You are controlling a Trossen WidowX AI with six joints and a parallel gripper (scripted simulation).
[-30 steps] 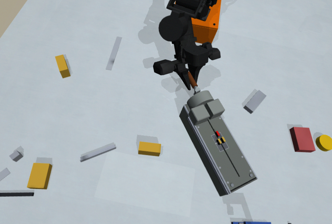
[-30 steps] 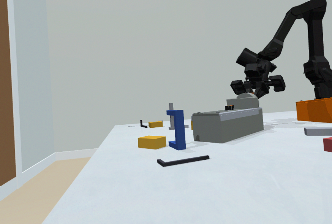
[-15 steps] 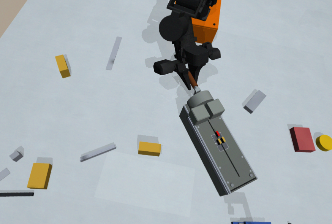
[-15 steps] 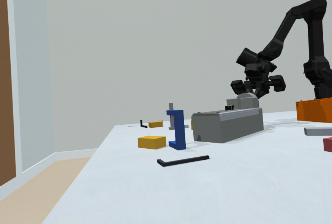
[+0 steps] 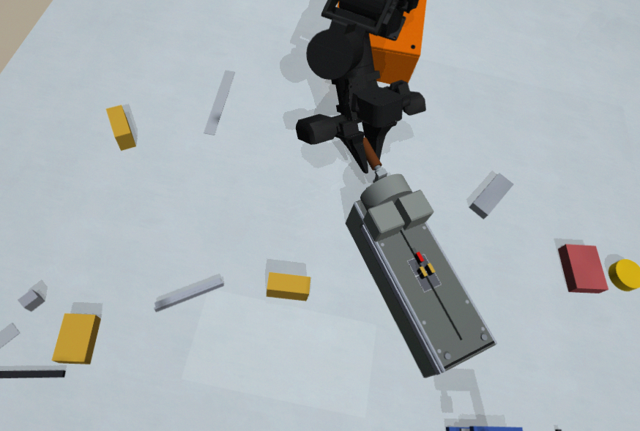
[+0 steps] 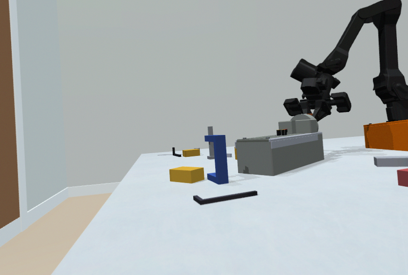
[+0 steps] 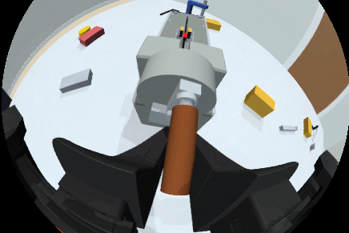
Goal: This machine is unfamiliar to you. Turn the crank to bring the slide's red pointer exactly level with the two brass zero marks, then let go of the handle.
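My gripper tip is 1 cm past the brown handle, 1 cm to the left of it and 2 cm below it. Round my gripper tip: red pointer 10 cm ahead, 11 cm to the left, 1 cm below; grey block 11 cm behind, 21 cm to the left, 9 cm below; blue clamp 28 cm ahead, 26 cm to the left, 4 cm below.
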